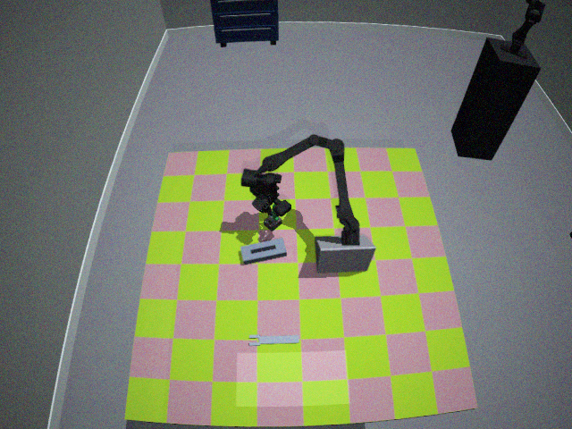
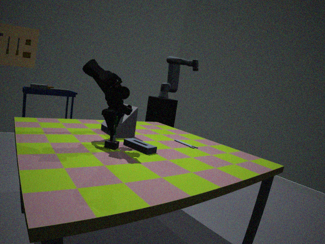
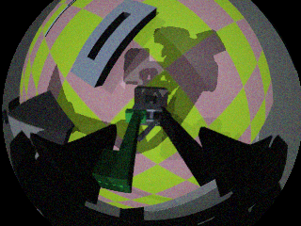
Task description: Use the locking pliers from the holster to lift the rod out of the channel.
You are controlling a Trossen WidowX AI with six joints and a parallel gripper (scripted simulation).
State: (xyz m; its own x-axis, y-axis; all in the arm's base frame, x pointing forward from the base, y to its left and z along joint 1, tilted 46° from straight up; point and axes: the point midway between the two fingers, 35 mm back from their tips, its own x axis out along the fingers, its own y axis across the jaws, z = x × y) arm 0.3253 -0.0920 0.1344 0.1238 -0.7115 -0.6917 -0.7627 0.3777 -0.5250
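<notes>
My gripper tip is now 150 mm to the right of the grey channel block, 80 mm above it and 20 mm short of it. Round my gripper tip: small dark holster 90 mm below, 10 mm to the left, 10 mm behind; thin flat grey tool 520 mm to the left, 100 mm below, 40 mm behind.
</notes>
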